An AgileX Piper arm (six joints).
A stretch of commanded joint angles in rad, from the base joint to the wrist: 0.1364, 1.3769, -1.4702, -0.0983, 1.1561, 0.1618; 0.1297, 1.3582, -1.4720, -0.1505, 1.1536, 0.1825; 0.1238, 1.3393, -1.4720, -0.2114, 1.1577, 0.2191; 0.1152, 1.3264, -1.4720, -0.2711, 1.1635, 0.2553; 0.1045, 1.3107, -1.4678, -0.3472, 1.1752, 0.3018; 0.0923, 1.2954, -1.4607, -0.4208, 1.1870, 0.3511; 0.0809, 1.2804, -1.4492, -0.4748, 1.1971, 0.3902; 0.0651, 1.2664, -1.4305, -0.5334, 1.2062, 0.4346; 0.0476, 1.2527, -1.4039, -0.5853, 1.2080, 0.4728; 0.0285, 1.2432, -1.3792, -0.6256, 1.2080, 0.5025; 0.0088, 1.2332, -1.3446, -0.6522, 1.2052, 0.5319; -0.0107, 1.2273, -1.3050, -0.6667, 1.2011, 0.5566; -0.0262, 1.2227, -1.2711, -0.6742, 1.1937, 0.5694; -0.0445, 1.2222, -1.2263, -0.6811, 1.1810, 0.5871; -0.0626, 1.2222, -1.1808, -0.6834, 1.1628, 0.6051; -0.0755, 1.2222, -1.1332, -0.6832, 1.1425, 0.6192; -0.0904, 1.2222, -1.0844, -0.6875, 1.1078, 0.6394; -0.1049, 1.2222, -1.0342, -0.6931, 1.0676, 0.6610
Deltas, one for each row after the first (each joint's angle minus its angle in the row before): -0.0067, -0.0187, -0.0018, -0.0522, -0.0025, 0.0207; -0.0059, -0.0189, 0.0000, -0.0609, 0.0041, 0.0366; -0.0086, -0.0129, 0.0000, -0.0597, 0.0058, 0.0362; -0.0107, -0.0157, 0.0042, -0.0761, 0.0117, 0.0465; -0.0122, -0.0153, 0.0071, -0.0736, 0.0118, 0.0493; -0.0114, -0.0150, 0.0115, -0.0540, 0.0101, 0.0391; -0.0158, -0.0140, 0.0187, -0.0586, 0.0091, 0.0444; -0.0175, -0.0137, 0.0266, -0.0519, 0.0018, 0.0382; -0.0191, -0.0095, 0.0247, -0.0403, 0.0000, 0.0297; -0.0197, -0.0100, 0.0346, -0.0266, -0.0028, 0.0294; -0.0195, -0.0059, 0.0396, -0.0145, -0.0041, 0.0247; -0.0155, -0.0046, 0.0339, -0.0075, -0.0074, 0.0128; -0.0183, -0.0005, 0.0448, -0.0069, -0.0127, 0.0177; -0.0181, 0.0000, 0.0455, -0.0023, -0.0182, 0.0180; -0.0129, 0.0000, 0.0476, 0.0002, -0.0203, 0.0141; -0.0149, 0.0000, 0.0488, -0.0043, -0.0347, 0.0202; -0.0145, 0.0000, 0.0502, -0.0056, -0.0402, 0.0216
